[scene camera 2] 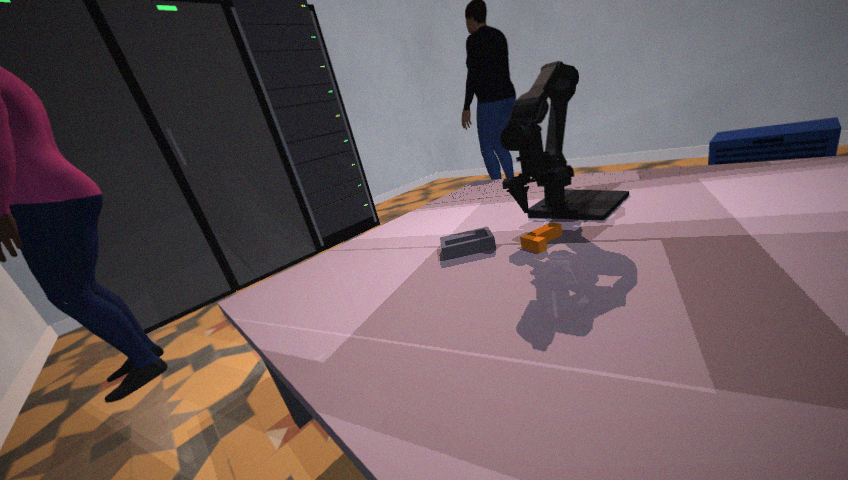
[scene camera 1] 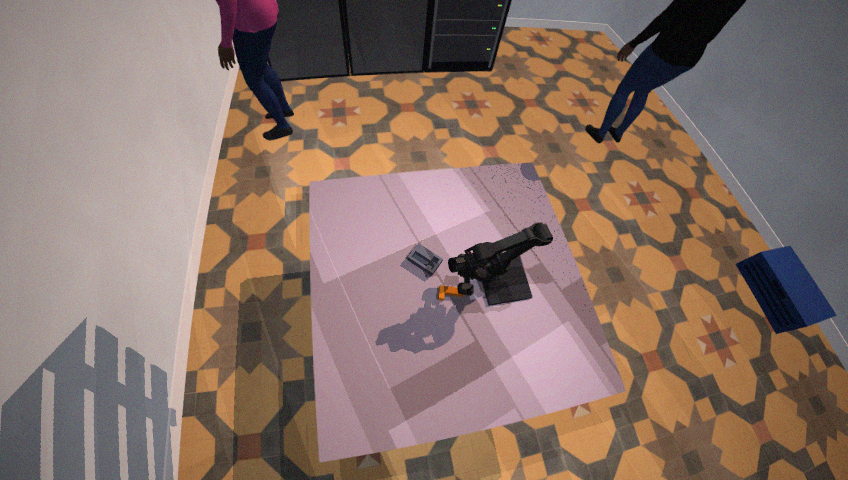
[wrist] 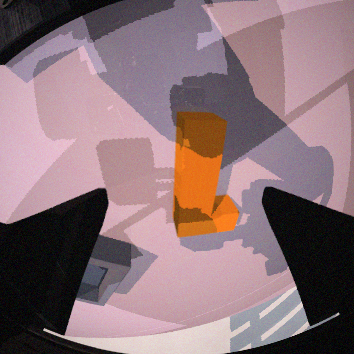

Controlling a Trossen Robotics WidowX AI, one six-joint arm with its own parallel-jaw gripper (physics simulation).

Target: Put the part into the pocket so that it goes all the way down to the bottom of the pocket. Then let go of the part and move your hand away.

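Where they show: gripper, fingertip midpoint: (scene camera 2: 539, 212) (scene camera 1: 458, 283) (wrist: 186, 195); arm's base, link origin: (scene camera 1: 494, 269).
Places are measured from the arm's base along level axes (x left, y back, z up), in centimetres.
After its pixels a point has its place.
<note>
The part, an orange L-shaped block (scene camera 1: 447, 291) @(z 0.7, x 2.6, y -25.6 cm) (scene camera 2: 542, 236) @(z -0.3, x 3.4, y -25.2 cm) (wrist: 197, 175) @(z 0.6, x 2.9, y -22.2 cm), lies flat on the pink table top. The grey block with the pocket (scene camera 1: 417, 265) @(z -0.7, x -14.2, y -33.6 cm) (scene camera 2: 471, 247) @(z -0.4, x -12.7, y -32.5 cm) (wrist: 116, 253) @(z -0.2, x -8.5, y -27.5 cm) sits apart from it, to its upper left in scene camera 1 and to its left in scene camera 2. The pocket is empty where it shows; the left finger hides some of the block in the wrist view. My gripper (scene camera 1: 465, 289) @(z 4.4, x 1.9, y -20.5 cm) (scene camera 2: 526, 208) @(z 4.4, x 1.9, y -20.5 cm) (wrist: 186, 195) @(z 4.4, x 1.9, y -20.5 cm) is open and empty, above the table near the part. In the wrist view the part shows between the two spread fingers, touching neither.
The arm's black base plate (scene camera 1: 516, 291) @(z -0.8, x 13.2, y 5.3 cm) (scene camera 2: 606, 205) @(z -0.9, x 14.1, y -1.8 cm) stands on the pink table top (scene camera 1: 357, 220) @(z -2.4, x -47.6, y -53.3 cm) (scene camera 2: 416, 356) @(z -2.4, x -4.3, y -69.7 cm), close to the part. Two people, dark server cabinets (scene camera 1: 386, 35) (scene camera 2: 190, 148) and a blue box (scene camera 1: 791, 291) (scene camera 2: 773, 139) are beyond the table.
</note>
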